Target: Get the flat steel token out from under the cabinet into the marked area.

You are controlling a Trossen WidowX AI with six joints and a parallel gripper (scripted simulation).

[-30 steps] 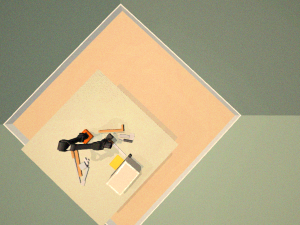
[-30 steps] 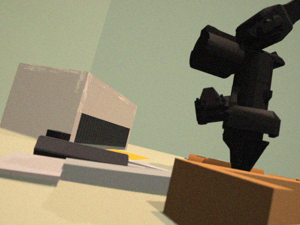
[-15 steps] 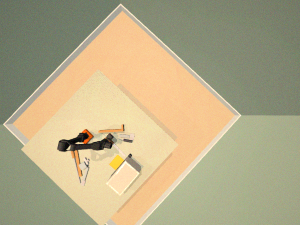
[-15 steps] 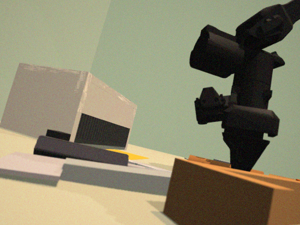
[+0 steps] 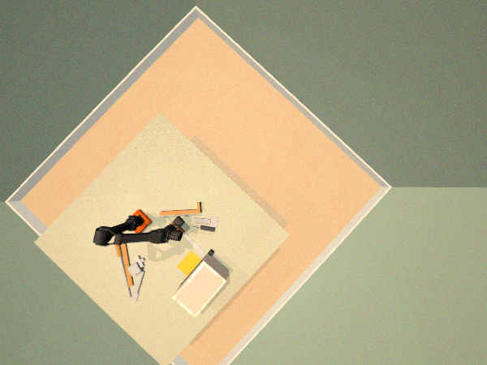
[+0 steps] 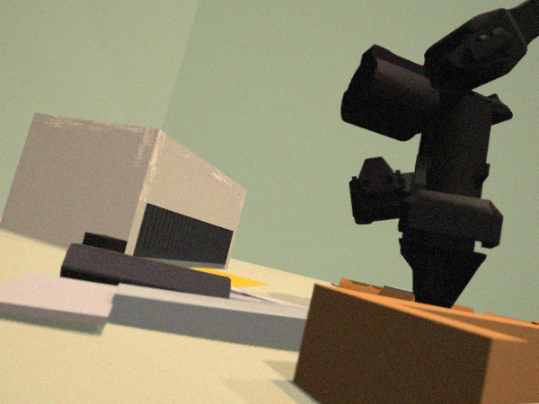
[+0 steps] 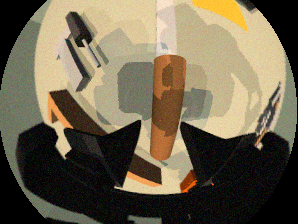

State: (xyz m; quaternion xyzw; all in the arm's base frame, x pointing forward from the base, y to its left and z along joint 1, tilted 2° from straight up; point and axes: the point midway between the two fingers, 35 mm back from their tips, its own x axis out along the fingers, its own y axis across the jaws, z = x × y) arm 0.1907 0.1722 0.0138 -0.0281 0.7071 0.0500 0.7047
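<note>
Right now my gripper tip is 14 cm to the right of the dark screwdriver and 12 cm short of it. From my gripper tip the other things lie so: token: 41 cm ahead, 3 cm to the right, 1 cm below; then orange stick: 44 cm to the right.
</note>
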